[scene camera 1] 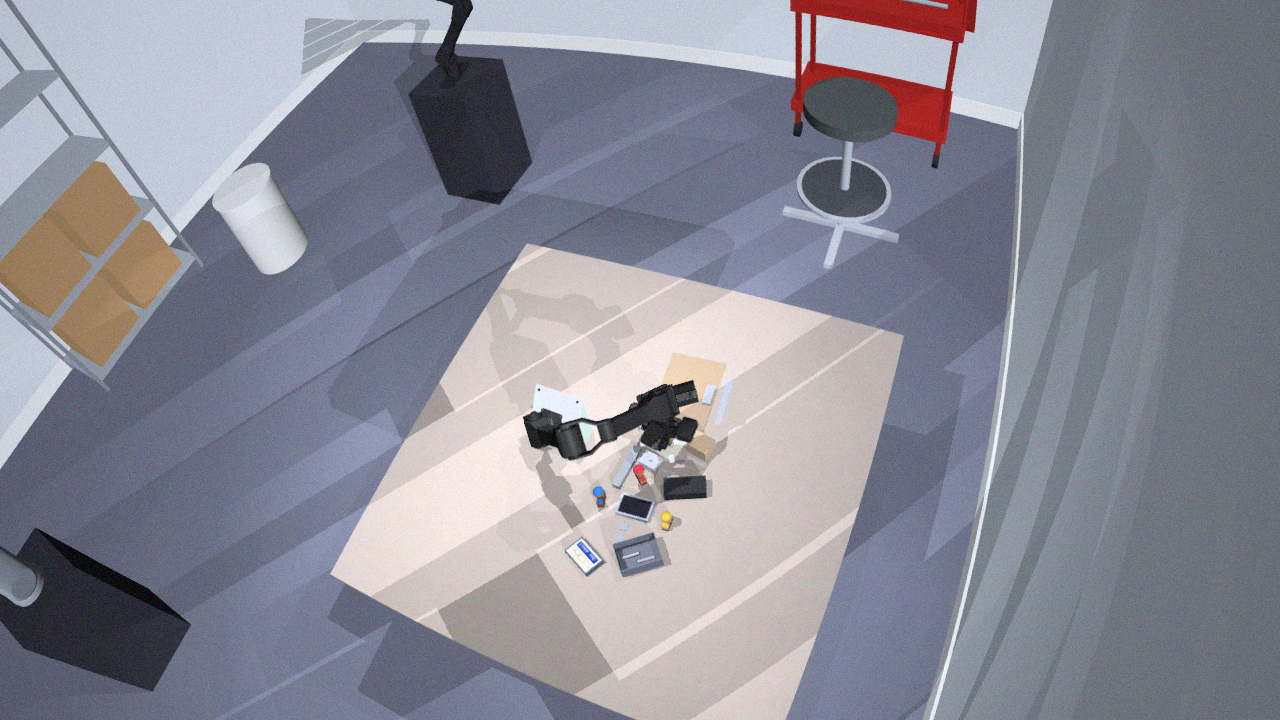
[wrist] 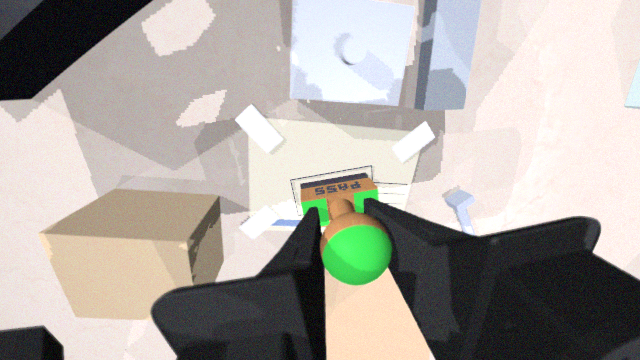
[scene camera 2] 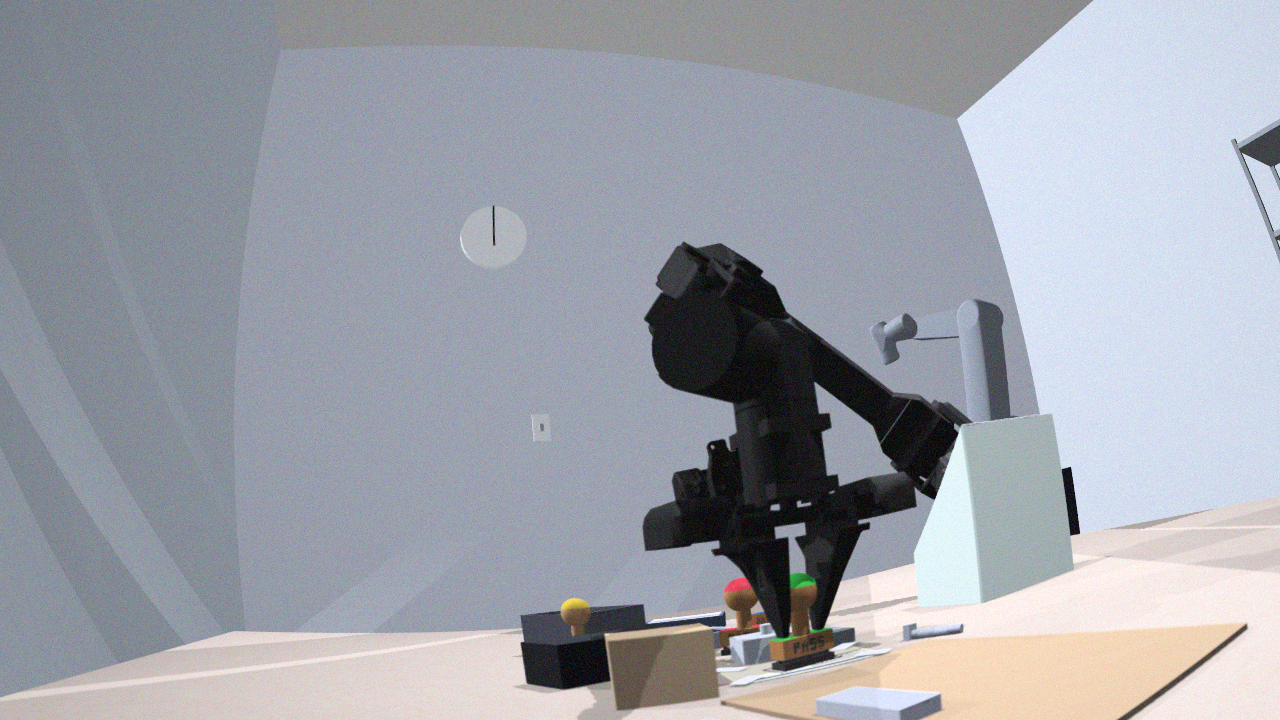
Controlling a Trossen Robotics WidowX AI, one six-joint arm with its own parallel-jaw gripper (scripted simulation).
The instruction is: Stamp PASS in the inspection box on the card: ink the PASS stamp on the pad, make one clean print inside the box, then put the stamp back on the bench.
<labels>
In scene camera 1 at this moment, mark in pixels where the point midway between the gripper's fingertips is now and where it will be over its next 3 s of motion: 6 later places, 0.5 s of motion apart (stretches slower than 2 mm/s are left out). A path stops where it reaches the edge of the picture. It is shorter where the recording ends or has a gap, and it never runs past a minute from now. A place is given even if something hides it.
My gripper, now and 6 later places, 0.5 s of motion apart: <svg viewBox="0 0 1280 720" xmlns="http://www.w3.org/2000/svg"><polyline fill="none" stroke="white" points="664,437 663,436 663,434 662,429 663,426 678,440 688,453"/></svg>
</labels>
